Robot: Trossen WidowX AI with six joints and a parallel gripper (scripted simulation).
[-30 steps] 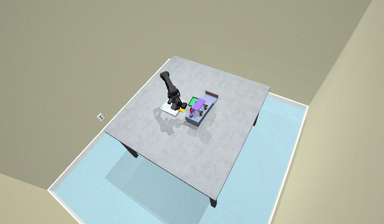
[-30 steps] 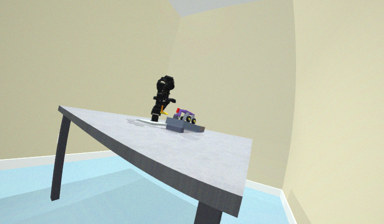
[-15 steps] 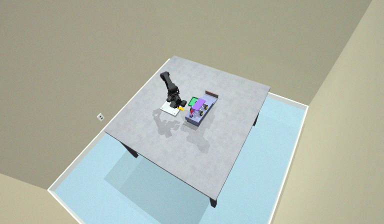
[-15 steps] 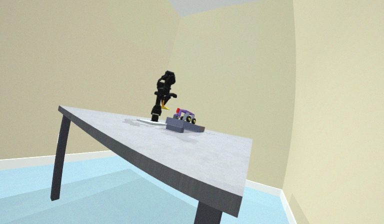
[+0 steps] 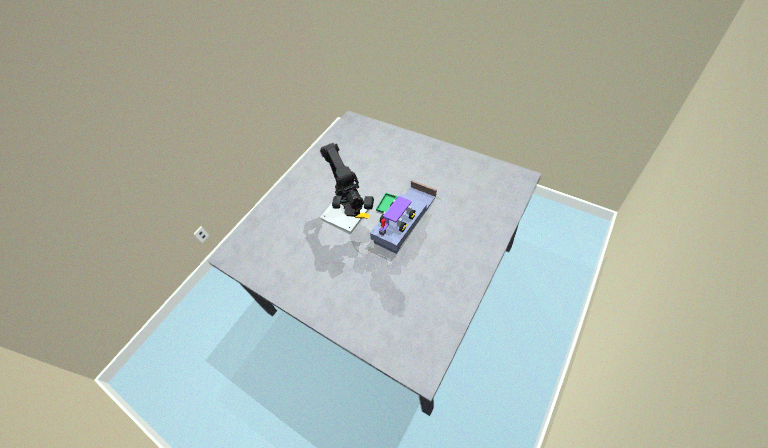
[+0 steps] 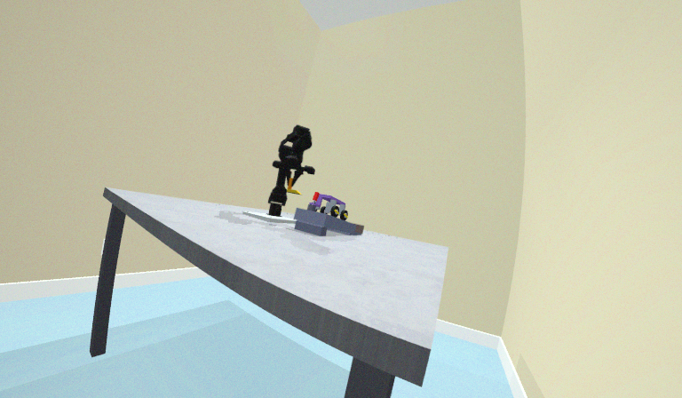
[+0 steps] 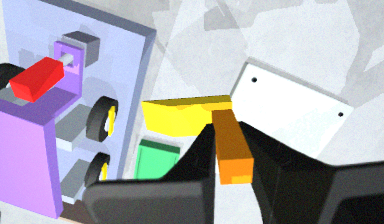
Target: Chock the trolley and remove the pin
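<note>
The yellow chock lies 2 cm ahead of my gripper tip, 1 cm to the left of it and 1 cm below it. Also, from my gripper tip: stop pin: 13 cm ahead, 4 cm to the left, 4 cm below; purple trolley: 13 cm ahead, 14 cm to the left, 6 cm below; pale blue ramp: 13 cm ahead, 15 cm to the left, 13 cm below.
</note>
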